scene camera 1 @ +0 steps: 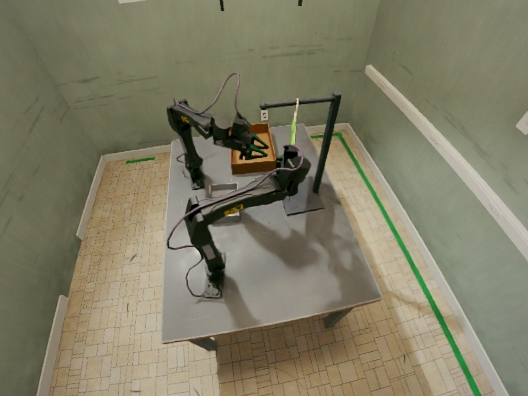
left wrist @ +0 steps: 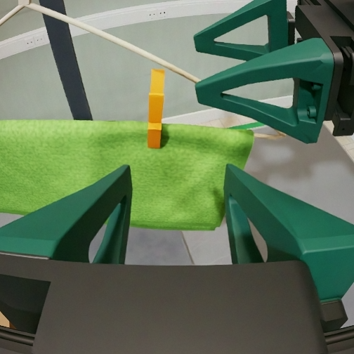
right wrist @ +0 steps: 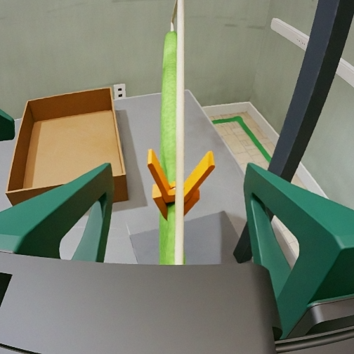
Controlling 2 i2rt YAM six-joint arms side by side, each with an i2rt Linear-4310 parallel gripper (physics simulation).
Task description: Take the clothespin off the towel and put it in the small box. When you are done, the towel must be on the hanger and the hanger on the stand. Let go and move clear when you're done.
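The green towel [scene camera 1: 293, 131] [left wrist: 75, 160] [right wrist: 170, 100] hangs on the cream hanger [scene camera 1: 297, 108] [left wrist: 120, 44] [right wrist: 180, 125], which hangs from the dark stand [scene camera 1: 327, 140] [left wrist: 62, 60] [right wrist: 310, 95]. An orange clothespin [left wrist: 156, 100] [right wrist: 200, 172] is clipped on the towel's top edge, with its legs spread on both sides of the hanger rod. My left gripper [scene camera 1: 267, 151] [left wrist: 177, 175] is partly open and empty, facing the towel's side. My right gripper [left wrist: 194, 65] [right wrist: 178, 174] is open at the hanger's near end, short of the clothespin; the arm hides its fingers in scene camera 1. The small grey box [scene camera 1: 231, 218] is partly hidden behind the right arm.
A larger brown box [scene camera 1: 254, 167] [right wrist: 120, 187] stands beside the stand, below my left gripper. The stand's flat base [scene camera 1: 304, 204] lies on the grey table [scene camera 1: 270, 290]. The right arm reaches across above the small box.
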